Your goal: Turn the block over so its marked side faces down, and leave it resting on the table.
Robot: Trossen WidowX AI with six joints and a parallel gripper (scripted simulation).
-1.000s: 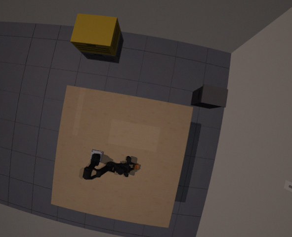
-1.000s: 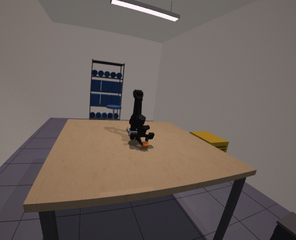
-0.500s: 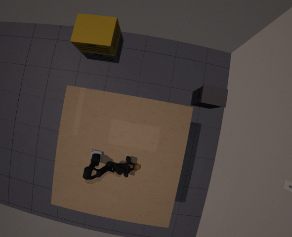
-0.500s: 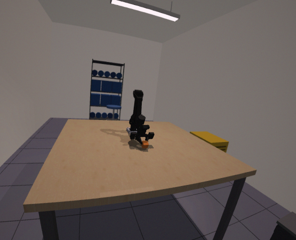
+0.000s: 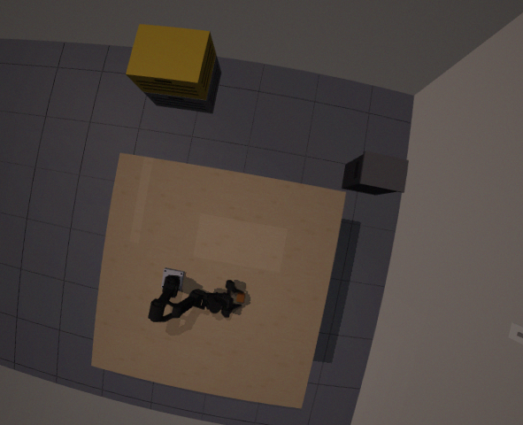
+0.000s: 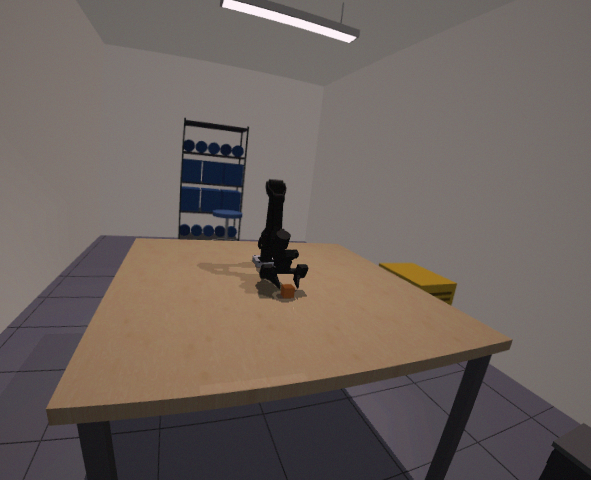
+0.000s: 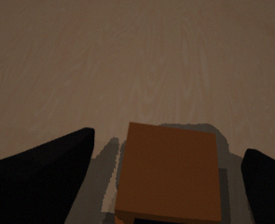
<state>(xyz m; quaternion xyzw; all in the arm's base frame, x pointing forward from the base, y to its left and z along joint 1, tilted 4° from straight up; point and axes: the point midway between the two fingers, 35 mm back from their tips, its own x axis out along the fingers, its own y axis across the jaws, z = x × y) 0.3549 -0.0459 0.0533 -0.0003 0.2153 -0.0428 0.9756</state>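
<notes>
Right now my gripper tip is 20 mm past the block and 20 mm above it.
</notes>
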